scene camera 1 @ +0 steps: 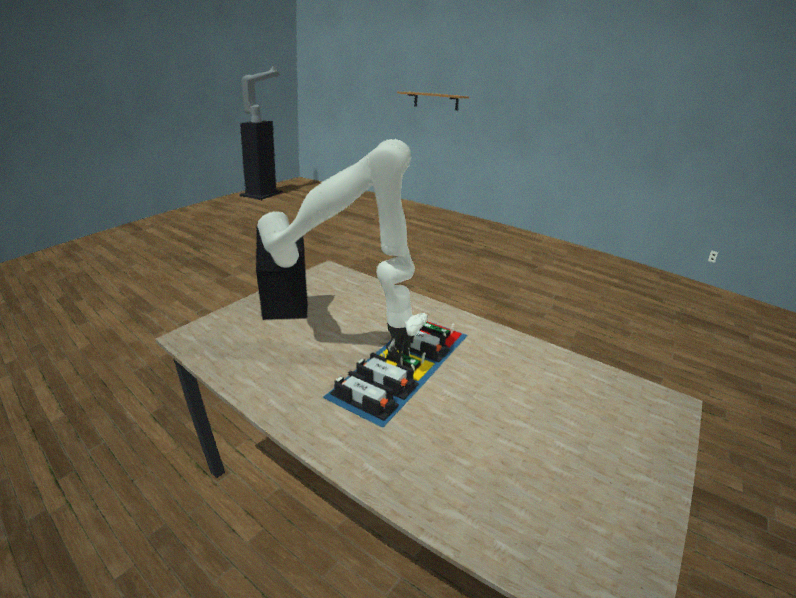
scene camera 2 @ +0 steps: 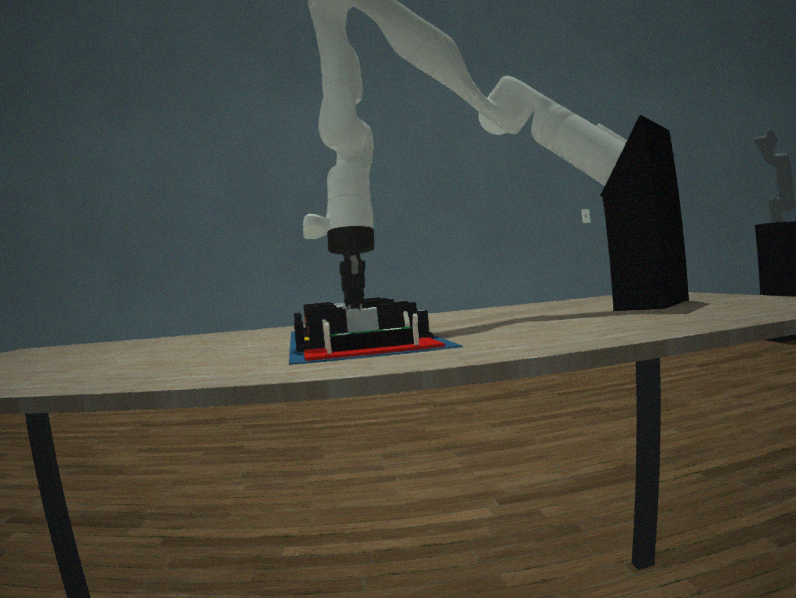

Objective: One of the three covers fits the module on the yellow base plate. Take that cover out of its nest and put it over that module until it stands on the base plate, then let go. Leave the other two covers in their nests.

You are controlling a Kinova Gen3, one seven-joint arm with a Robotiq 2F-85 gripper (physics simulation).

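Seen in the pictures: gripper, between the fingertips: (scene camera 1: 403, 360); arm's base, origin of its link: (scene camera 1: 286, 255) (scene camera 2: 625, 171).
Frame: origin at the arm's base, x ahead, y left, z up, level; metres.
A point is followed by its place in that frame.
Observation:
Three light grey covers with dark lettering sit in their black nests on a blue mat in scene camera 1: the near cover (scene camera 1: 360, 390) @[y -0.267, x 0.496, z -0.198 m], the middle cover (scene camera 1: 383, 371) @[y -0.158, x 0.506, z -0.199 m] and the far cover (scene camera 1: 426, 341) @[y 0.051, x 0.544, z -0.198 m]. The far cover (scene camera 2: 361, 318) @[y 0.096, x 0.514, z -0.209 m] also shows in scene camera 2. Between the middle and far covers lies the yellow base plate (scene camera 1: 424, 368) @[y -0.029, x 0.580, z -0.242 m], bearing a module (scene camera 1: 412, 362) @[y -0.043, x 0.544, z -0.224 m] with a green board. My gripper (scene camera 1: 403, 358) @[y -0.036, x 0.506, z -0.234 m] (scene camera 2: 353, 305) points down over the yellow plate, low between those covers, shut on this module. Its fingertips and most of the module are hidden.
A red base plate (scene camera 1: 454, 338) @[y 0.180, x 0.595, z -0.242 m] (scene camera 2: 373, 351) @[y 0.229, x 0.522, z -0.242 m] with another green-board module (scene camera 1: 436, 329) @[y 0.175, x 0.525, z -0.224 m] (scene camera 2: 371, 337) @[y 0.194, x 0.517, z -0.228 m] and pale posts lies beyond the far cover. The blue mat (scene camera 1: 380, 421) @[y -0.301, x 0.582, z -0.246 m] (scene camera 2: 296, 359) @[y 0.200, x 0.614, z -0.246 m] lies on the wooden table (scene camera 1: 546, 450) @[y -0.178, x 1.019, z -0.248 m] (scene camera 2: 160, 366) @[y 0.120, x 0.807, z -0.248 m]. The arm's black pedestal (scene camera 1: 283, 292) @[y -0.035, x 0.005, z -0.134 m] (scene camera 2: 646, 244) @[y 0.075, x 0.020, z -0.137 m] stands at the table.

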